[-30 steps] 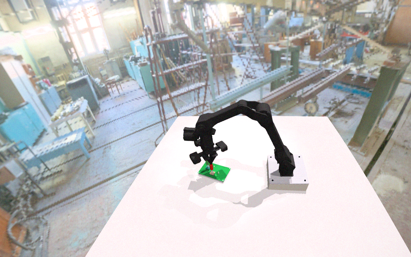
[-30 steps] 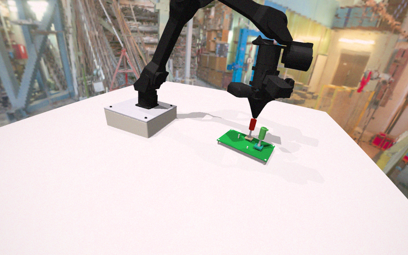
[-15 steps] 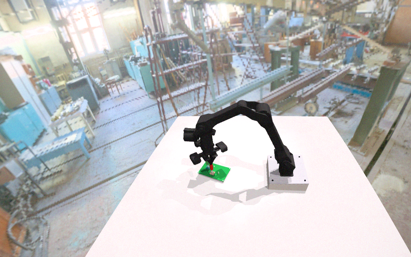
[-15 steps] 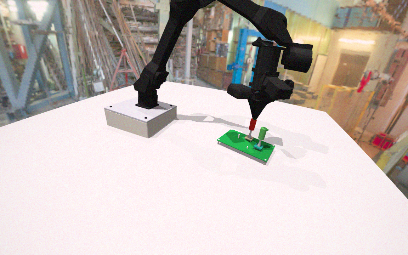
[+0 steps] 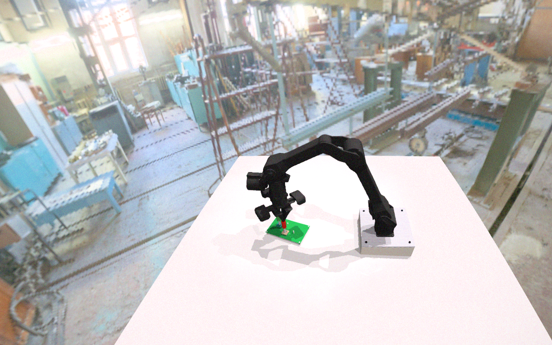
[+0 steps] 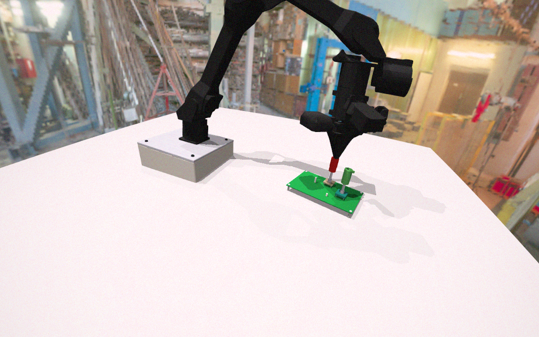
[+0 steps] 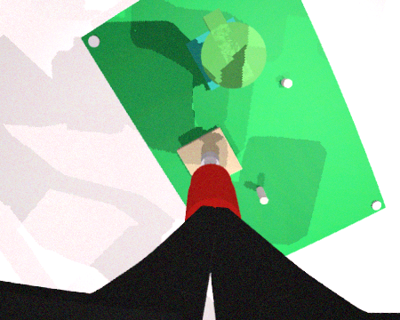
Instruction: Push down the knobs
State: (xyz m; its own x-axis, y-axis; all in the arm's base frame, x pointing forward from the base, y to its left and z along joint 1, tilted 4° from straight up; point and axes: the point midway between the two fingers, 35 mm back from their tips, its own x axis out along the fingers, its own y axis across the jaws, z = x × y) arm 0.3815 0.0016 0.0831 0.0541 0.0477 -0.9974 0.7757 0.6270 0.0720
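My gripper tip is now 20 mm above the red knob. The rest, counted from my gripper tip: green knob: 30 mm ahead, 40 mm to the right, 20 mm below.
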